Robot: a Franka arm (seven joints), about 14 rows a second.
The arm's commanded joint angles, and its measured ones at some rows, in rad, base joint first. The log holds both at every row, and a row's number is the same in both.
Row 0, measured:
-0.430 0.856 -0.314 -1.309 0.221 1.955 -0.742
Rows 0 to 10, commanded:
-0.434 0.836 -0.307 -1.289 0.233 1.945 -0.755
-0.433 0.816 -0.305 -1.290 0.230 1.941 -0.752
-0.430 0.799 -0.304 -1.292 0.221 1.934 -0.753
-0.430 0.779 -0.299 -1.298 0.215 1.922 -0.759
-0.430 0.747 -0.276 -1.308 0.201 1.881 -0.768
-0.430 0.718 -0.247 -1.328 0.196 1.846 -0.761
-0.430 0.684 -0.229 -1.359 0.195 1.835 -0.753
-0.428 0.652 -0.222 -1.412 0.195 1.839 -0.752
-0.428 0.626 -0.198 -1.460 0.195 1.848 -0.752
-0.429 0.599 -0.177 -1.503 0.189 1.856 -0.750
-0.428 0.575 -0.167 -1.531 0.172 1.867 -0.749
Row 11, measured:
-0.425 0.661 -0.197 -1.410 0.202 1.837 -0.753
